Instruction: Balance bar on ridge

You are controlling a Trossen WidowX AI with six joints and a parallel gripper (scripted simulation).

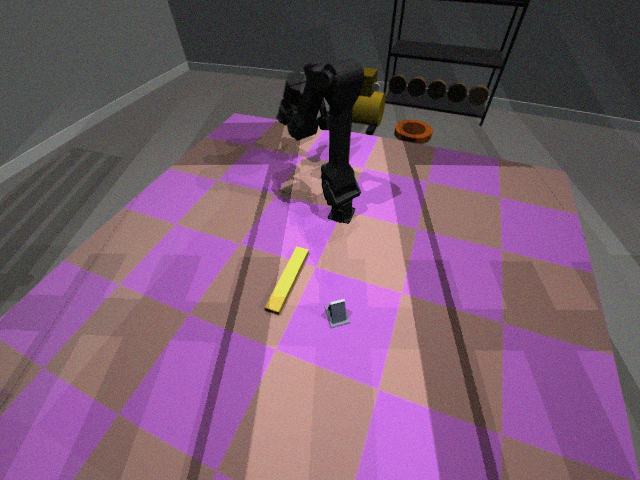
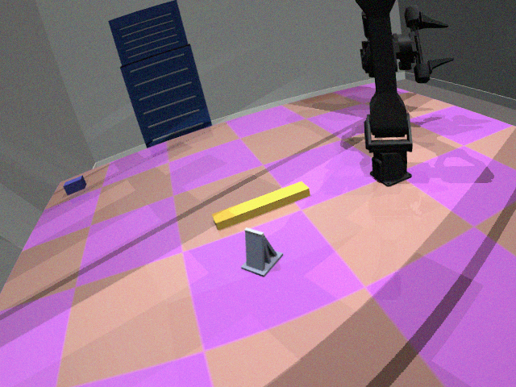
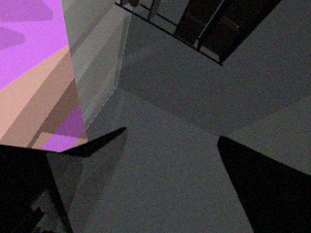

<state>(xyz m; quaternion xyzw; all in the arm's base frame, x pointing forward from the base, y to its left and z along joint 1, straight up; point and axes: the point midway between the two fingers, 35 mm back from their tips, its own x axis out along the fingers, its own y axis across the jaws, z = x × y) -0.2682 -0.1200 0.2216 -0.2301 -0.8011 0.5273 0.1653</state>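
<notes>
The yellow bar is 560 mm ahead of my gripper tip, 210 mm below it and 60 mm to the left of it. Round my gripper tip: blue block: 1040 mm ahead, 400 mm to the right, 210 mm below.
</notes>
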